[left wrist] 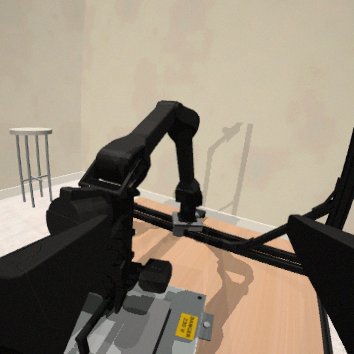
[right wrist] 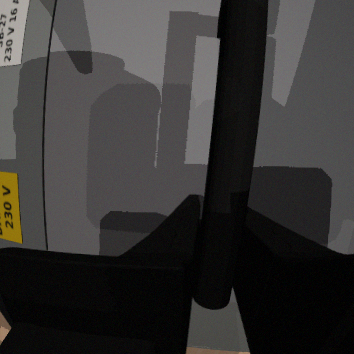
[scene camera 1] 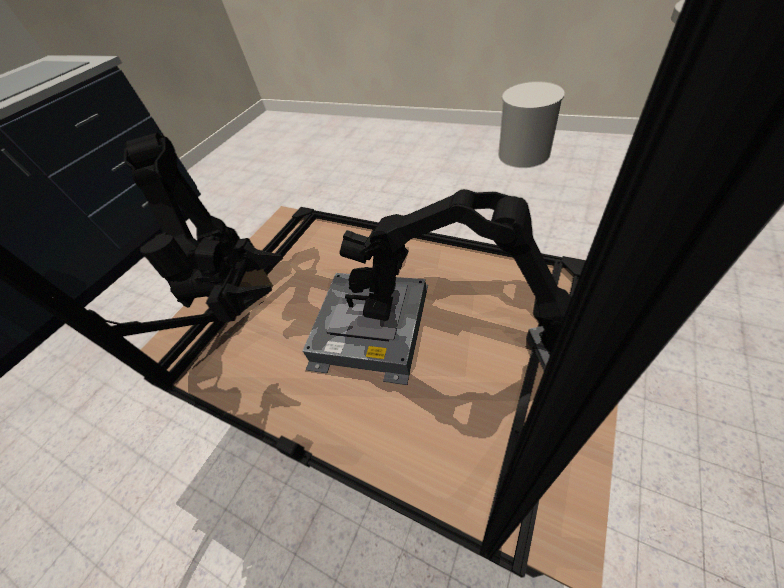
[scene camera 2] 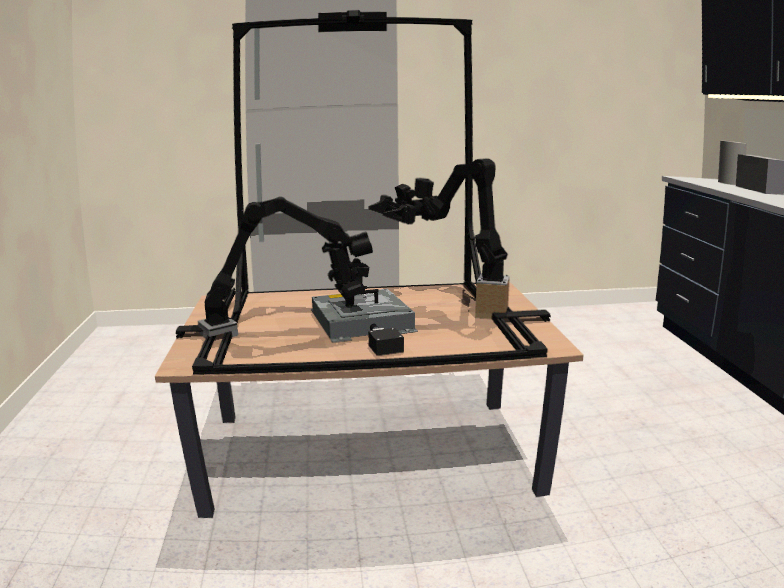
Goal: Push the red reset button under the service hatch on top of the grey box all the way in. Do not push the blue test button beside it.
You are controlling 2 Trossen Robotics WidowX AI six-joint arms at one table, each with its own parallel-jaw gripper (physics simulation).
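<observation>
The grey box [scene camera 1: 355, 361] [scene camera 2: 355, 327] [left wrist: 193, 301] [right wrist: 36, 145] stands on the table with the grey service hatch [scene camera 1: 347, 323] [left wrist: 149, 327] [right wrist: 67, 150] lying over its top. The hatch's black bar handle [scene camera 1: 349, 301] [scene camera 2: 376, 294] [left wrist: 95, 318] [right wrist: 240, 100] stands up from it. My right gripper [scene camera 1: 377, 311] [scene camera 2: 350, 302] [right wrist: 206, 203] points down at the hatch and is shut on the handle. My left gripper [scene camera 1: 274, 272] [scene camera 2: 387, 212] is open and empty, raised to one side of the box. The red and blue buttons do not show in any view.
A small black box [scene camera 2: 386, 342] stands on the table beside the grey box. A black frame [scene camera 2: 469, 126] rises around the table [scene camera 1: 443, 468]. A wooden block [scene camera 2: 492, 300] stands under the left arm's base. A bin [scene camera 1: 528, 129] stands on the floor beyond.
</observation>
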